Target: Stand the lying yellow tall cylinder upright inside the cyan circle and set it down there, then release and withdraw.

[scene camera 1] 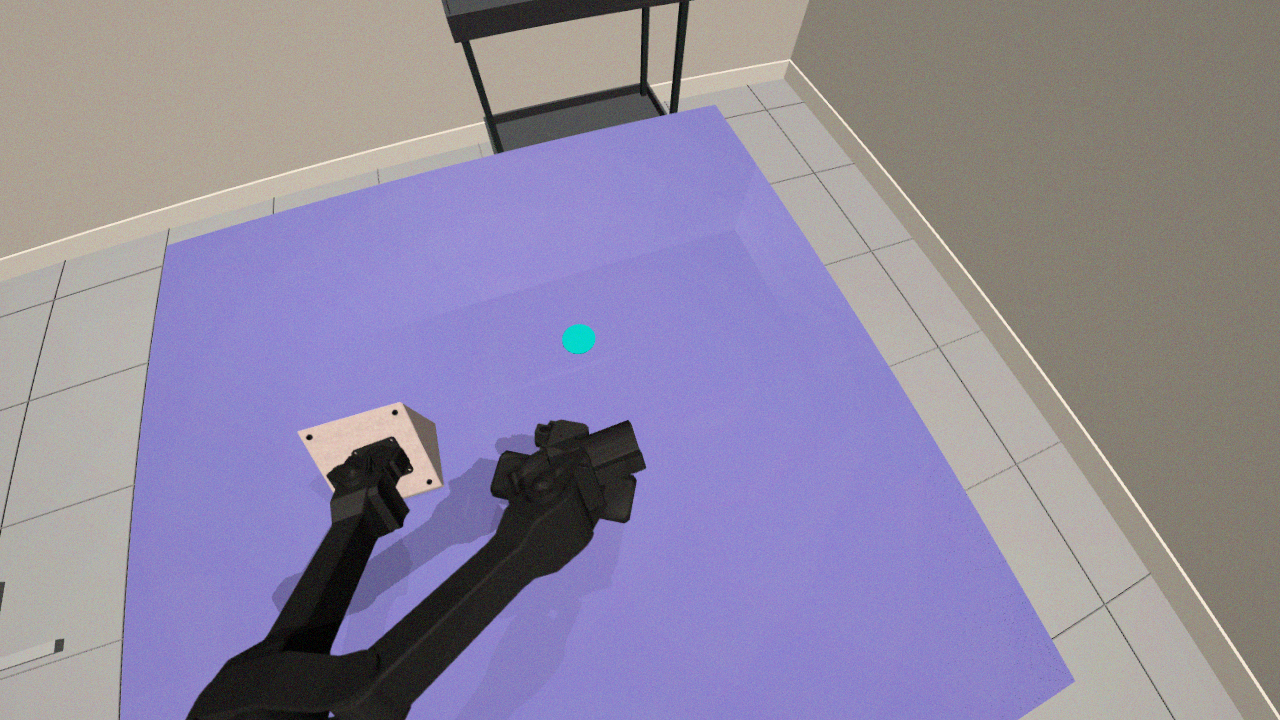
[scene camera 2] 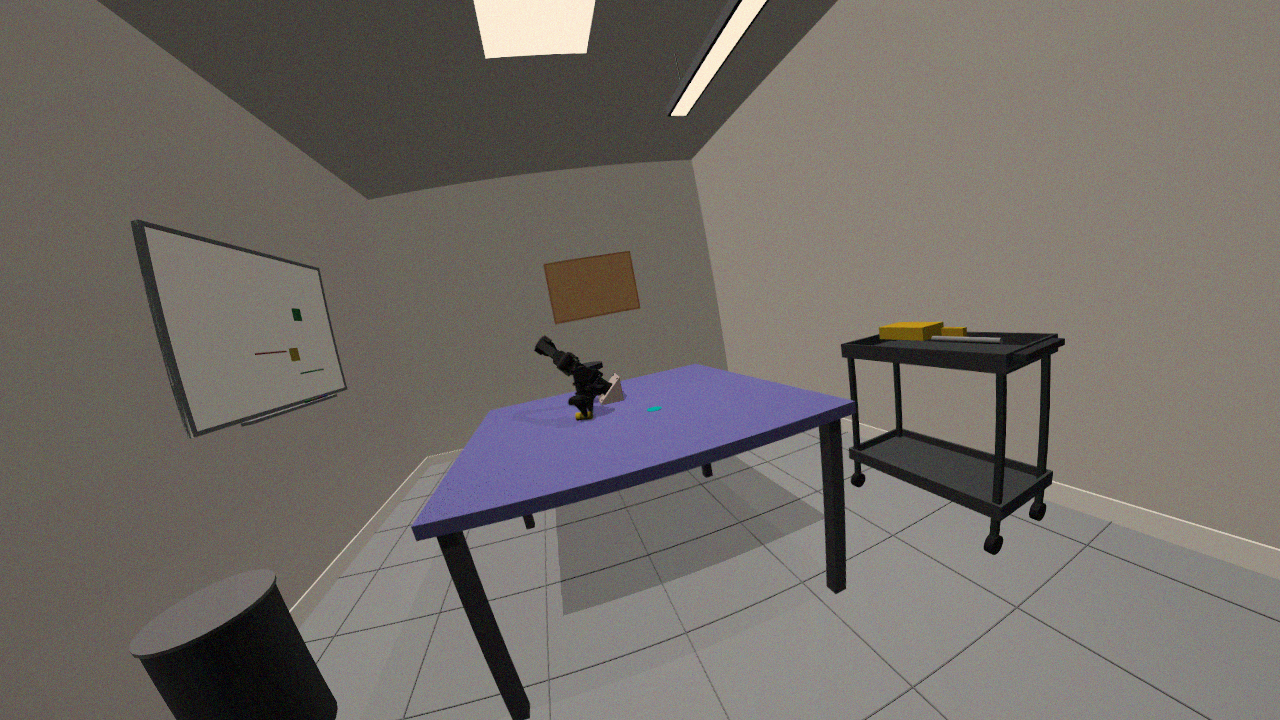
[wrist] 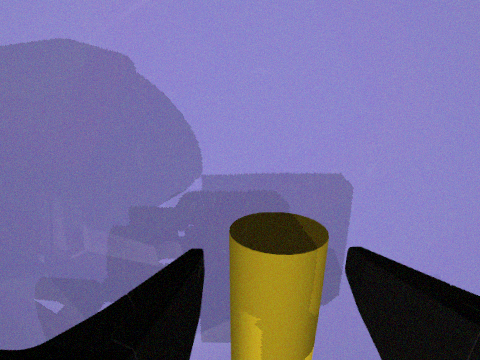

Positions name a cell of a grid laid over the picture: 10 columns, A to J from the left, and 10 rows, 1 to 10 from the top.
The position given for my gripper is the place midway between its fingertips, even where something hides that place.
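My gripper: in view in scene camera 1 (E7), scene camera 2 (E6), the wrist view (F8).
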